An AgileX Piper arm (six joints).
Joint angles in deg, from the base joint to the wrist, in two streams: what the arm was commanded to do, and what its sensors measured. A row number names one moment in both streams.
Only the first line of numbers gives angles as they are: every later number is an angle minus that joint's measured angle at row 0.
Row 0, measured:
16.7, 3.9, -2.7, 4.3, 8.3, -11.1
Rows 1 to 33, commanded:
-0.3, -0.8, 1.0, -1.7, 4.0, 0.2
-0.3, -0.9, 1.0, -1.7, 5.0, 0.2
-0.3, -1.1, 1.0, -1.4, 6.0, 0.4
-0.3, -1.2, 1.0, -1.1, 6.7, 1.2
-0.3, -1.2, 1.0, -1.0, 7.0, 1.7
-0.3, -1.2, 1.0, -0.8, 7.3, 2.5
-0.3, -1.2, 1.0, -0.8, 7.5, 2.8
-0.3, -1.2, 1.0, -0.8, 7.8, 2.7
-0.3, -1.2, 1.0, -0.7, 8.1, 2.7
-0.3, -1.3, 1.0, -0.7, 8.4, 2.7
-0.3, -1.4, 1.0, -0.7, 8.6, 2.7
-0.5, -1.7, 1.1, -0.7, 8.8, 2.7
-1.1, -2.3, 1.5, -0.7, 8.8, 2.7
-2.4, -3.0, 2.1, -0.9, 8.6, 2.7
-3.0, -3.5, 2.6, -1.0, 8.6, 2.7
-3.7, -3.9, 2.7, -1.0, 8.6, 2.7
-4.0, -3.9, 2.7, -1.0, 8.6, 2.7
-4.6, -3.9, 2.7, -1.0, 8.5, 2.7
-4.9, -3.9, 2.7, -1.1, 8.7, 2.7
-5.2, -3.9, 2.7, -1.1, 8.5, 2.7
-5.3, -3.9, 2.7, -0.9, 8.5, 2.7
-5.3, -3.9, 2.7, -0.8, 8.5, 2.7
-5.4, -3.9, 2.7, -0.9, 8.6, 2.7
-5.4, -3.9, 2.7, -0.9, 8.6, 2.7
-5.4, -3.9, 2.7, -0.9, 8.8, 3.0
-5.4, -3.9, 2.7, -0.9, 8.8, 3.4
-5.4, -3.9, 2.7, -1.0, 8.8, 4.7
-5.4, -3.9, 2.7, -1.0, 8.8, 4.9
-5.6, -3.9, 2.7, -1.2, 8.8, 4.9
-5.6, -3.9, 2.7, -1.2, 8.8, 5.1
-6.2, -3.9, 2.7, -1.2, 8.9, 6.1
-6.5, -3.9, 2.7, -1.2, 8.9, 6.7
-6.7, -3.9, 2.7, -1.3, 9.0, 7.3
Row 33, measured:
-5.6, -3.6, 2.4, -1.0, 9.1, 5.3
